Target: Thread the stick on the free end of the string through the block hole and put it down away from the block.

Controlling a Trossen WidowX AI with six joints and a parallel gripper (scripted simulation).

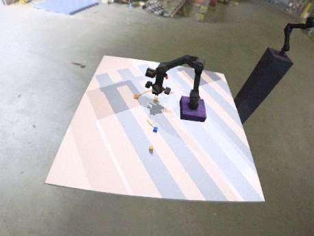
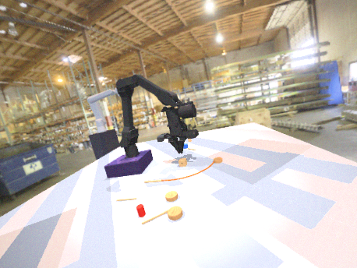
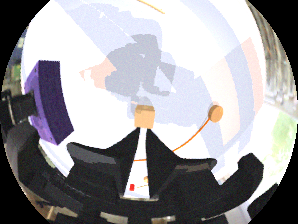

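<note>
My gripper tip is now 40 mm above the wooden block. Round my gripper tip: red peg (40 mm behind, 320 mm to the right, 40 mm below); then blue cube (50 mm behind, 280 mm to the left, 50 mm below); then round wooden button (160 mm ahead, 10 mm to the left, 50 mm below).
</note>
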